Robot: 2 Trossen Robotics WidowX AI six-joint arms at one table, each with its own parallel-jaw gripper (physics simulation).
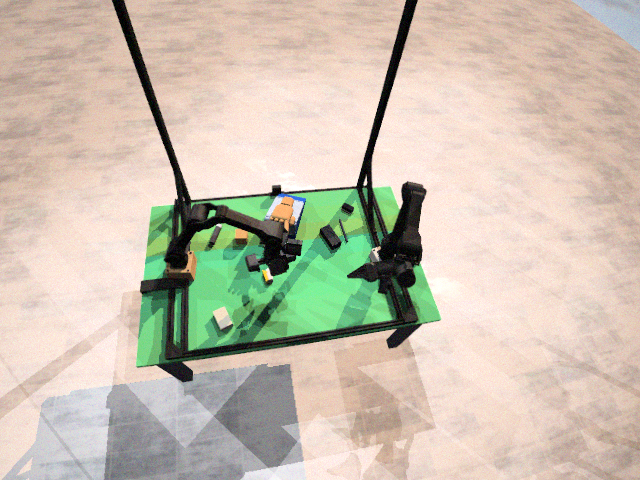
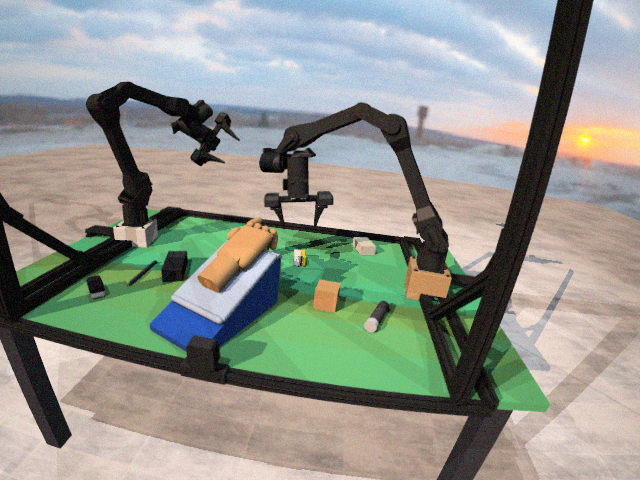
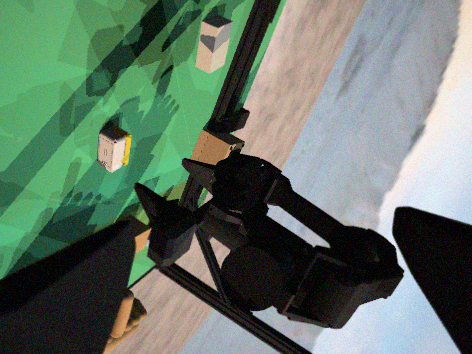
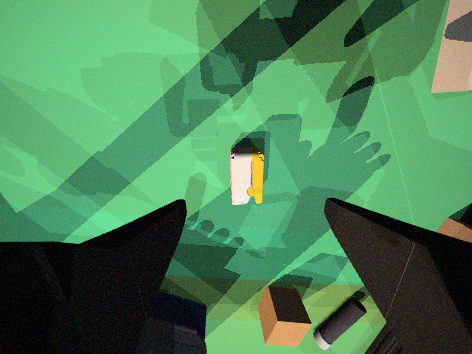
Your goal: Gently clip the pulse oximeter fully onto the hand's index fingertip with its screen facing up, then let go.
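Frame: origin at the left arm's base, x left, y back, z up, level; centimetres.
Where they show: left gripper, fingertip midpoint: [image 1: 349, 276] [image 2: 232, 151] [image 3: 264, 227]; right gripper, fingertip midpoint: [image 2: 299, 228] [image 3: 160, 172] [image 4: 255, 205]; left arm's base, link origin: [image 1: 386, 254] [image 2: 135, 223]; right arm's base, link origin: [image 1: 179, 261] [image 2: 430, 266].
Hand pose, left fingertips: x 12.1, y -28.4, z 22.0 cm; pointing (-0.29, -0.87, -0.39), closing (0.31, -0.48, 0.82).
Note:
Things, the pixels of their top centre, and the offset from my left fingertips. "spot": a spot on its surface instead.
- pulse oximeter, top centre: [image 4: 248, 181] [image 3: 123, 154] [image 2: 300, 252] [image 1: 267, 274] dy -23.0, dx -22.4, dz -24.7 cm
- blue wedge, surface spot: [image 2: 253, 299] spot: dy -11.8, dx -51.6, dz -22.5 cm
- pale pad, surface spot: [image 2: 191, 299] spot: dy +0.2, dx -53.5, dz -22.0 cm
- orange cube, top centre: [image 4: 288, 334] [image 3: 139, 243] [image 2: 328, 286] [image 1: 241, 233] dy -28.0, dx -44.5, dz -22.9 cm
- dark cylinder, top centre: [image 2: 378, 310] [image 4: 344, 332] [image 1: 215, 232] dy -38.6, dx -50.5, dz -25.1 cm
- black box, top centre: [image 2: 174, 259] [image 1: 330, 235] dy +10.2, dx -31.4, dz -24.3 cm
- pen, top centre: [image 2: 141, 271] dy +18.2, dx -34.1, dz -26.9 cm
- small black block, top centre: [image 2: 94, 280] [image 1: 348, 206] dy +25.2, dx -44.1, dz -24.6 cm
- whitish block, top centre: [image 3: 221, 47] [image 2: 364, 241] [image 1: 222, 317] dy -45.2, dx -10.5, dz -24.9 cm
The pulse oximeter [image 1: 267, 275] [image 2: 299, 257] [image 3: 112, 148] [image 4: 242, 177], white on one side and yellow on the other, rests on the green table, its two halves side by side. My right gripper [image 2: 299, 223] [image 3: 160, 172] [image 4: 255, 205] is open and empty, pointing down above the oximeter and apart from it. My left gripper [image 1: 348, 276] [image 2: 231, 150] is open and empty, held high, away from the oximeter. The tan hand [image 1: 283, 210] [image 2: 242, 248] [image 3: 122, 315] lies on a sloped support, fingers at its raised end. The screen cannot be made out.
The blue wedge [image 2: 253, 299] carries a pale pad [image 2: 191, 299]. An orange cube [image 1: 240, 236] [image 2: 326, 296] [image 4: 285, 320] and dark cylinder [image 1: 215, 235] [image 2: 378, 316] lie beside it. A black box [image 1: 329, 237] [image 2: 174, 266], pen [image 2: 142, 273] and small black block [image 2: 95, 286] lie opposite. A whitish block [image 1: 222, 318] [image 2: 364, 245] lies farther off.

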